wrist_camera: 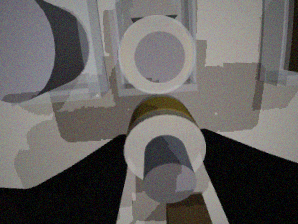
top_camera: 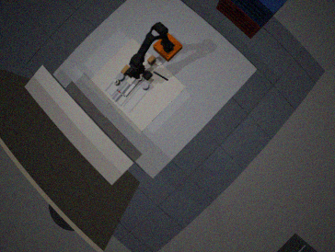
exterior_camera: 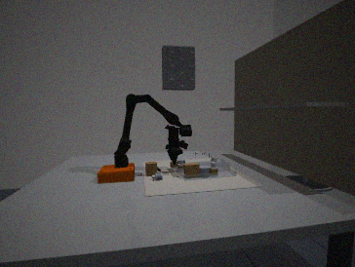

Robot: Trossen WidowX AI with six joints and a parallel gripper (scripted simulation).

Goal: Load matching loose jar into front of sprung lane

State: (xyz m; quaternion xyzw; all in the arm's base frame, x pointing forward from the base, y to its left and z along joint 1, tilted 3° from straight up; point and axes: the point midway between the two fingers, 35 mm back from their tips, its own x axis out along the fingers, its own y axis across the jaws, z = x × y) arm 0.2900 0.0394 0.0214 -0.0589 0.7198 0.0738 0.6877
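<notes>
Now: gripper tip 12 cm past the brown block, 5 cm to the left of it and 1 cm above it. Round my gripper tip: lane: 20 cm ahead, 1 cm to the left, 3 cm below; then thin black stick: 11 cm behind, 9 cm to the left, 4 cm below.
</notes>
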